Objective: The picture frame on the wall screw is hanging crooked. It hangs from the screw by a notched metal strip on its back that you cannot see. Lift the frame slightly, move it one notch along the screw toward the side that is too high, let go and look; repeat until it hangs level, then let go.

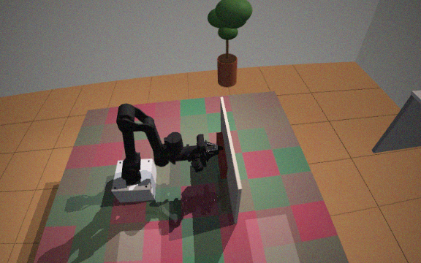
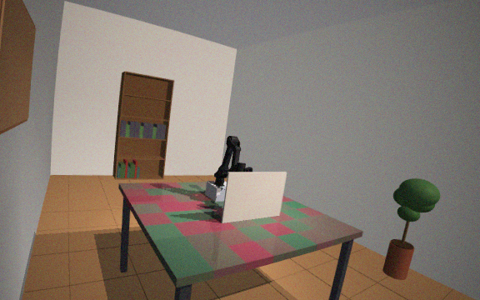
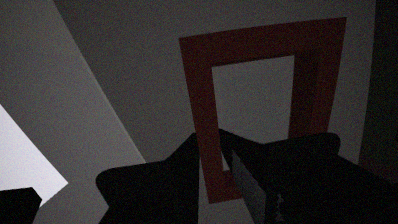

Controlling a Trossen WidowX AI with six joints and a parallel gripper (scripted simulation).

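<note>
Right now the picture frame is 50 mm below my gripper tip and 10 mm to the left of it. Round my gripper tip: wall panel 70 mm below, 20 mm ahead, 10 mm to the right.
</note>
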